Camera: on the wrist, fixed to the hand. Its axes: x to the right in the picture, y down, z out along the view.
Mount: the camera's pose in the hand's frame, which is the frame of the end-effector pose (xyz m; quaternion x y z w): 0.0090 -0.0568 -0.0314 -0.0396 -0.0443 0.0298 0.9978
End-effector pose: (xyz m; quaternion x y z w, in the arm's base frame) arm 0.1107 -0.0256 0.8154 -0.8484 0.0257 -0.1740 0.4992
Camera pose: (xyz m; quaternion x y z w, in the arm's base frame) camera 0.1017 -0.0255 0.8803 -0.8733 0.0357 -0.1201 0.4708
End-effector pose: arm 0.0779 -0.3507 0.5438 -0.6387 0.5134 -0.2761 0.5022
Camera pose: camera 0.0750 -0.3721 0.6056 -0.6541 0.5200 -0.2119 0.5068
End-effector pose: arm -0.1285 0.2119 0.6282 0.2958 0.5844 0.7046 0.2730
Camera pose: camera -0.1555 0.2072 0.5687 0.3330 0.5343 0.7212 0.2890
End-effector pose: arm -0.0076 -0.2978 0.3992 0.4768 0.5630 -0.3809 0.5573
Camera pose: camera -0.0698 -0.2811 0.3872 0.4536 0.5379 -0.3623 0.6112
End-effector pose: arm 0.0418 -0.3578 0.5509 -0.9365 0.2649 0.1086 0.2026
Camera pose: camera 0.0830 -0.3314 0.5945 -0.9297 0.2789 0.1664 0.1736
